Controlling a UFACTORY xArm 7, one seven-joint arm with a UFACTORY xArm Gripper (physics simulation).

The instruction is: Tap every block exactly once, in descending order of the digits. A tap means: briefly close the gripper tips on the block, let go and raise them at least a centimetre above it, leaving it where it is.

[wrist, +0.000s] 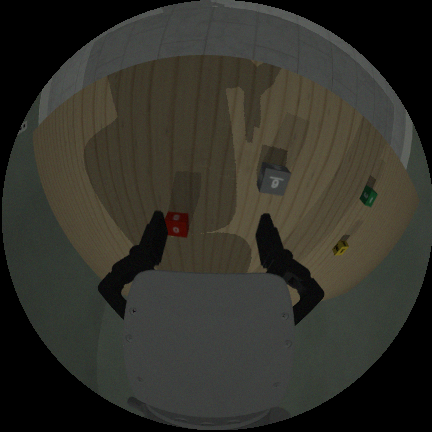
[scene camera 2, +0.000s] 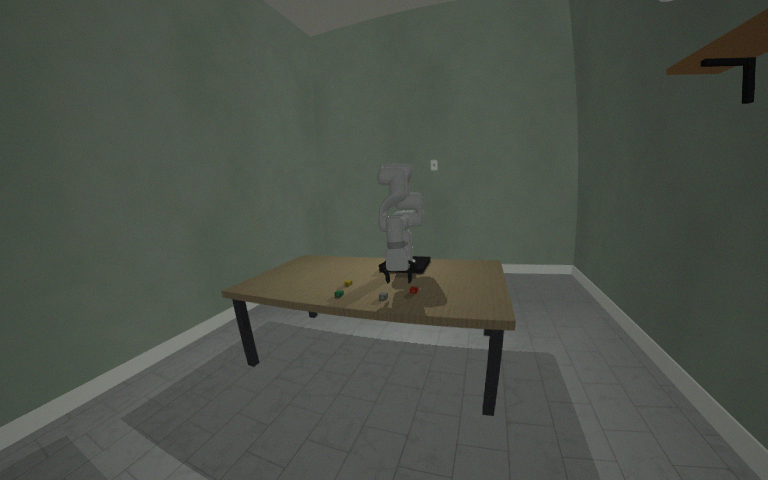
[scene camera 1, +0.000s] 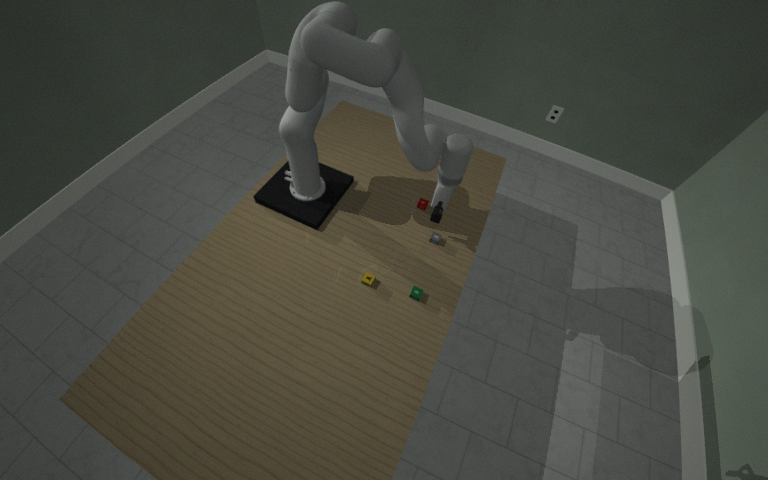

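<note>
My gripper [scene camera 1: 436,218] [scene camera 2: 399,281] [wrist: 211,222] is open and empty, above the table between the red and grey blocks. The red block [scene camera 1: 422,203] [scene camera 2: 414,290] [wrist: 177,224] lies beside the left fingertip in the wrist view; its digit is unclear. The grey block [scene camera 1: 435,237] [scene camera 2: 383,296] [wrist: 274,179] is up and right of the fingertips there; its barred digit looks like a 6 or 9. The green block [scene camera 1: 416,293] [scene camera 2: 339,293] [wrist: 368,196] and yellow block [scene camera 1: 368,278] [scene camera 2: 348,283] [wrist: 340,248] are farther right, their digits too small to read.
The blocks rest on the wooden table [scene camera 1: 271,339] [scene camera 2: 464,300] [wrist: 200,75]. The arm stands on a black base plate [scene camera 1: 277,199] [scene camera 2: 421,263]. Arm shadows cross the red block's surroundings. An orange shelf [scene camera 2: 730,50] is on the right wall, away from the table.
</note>
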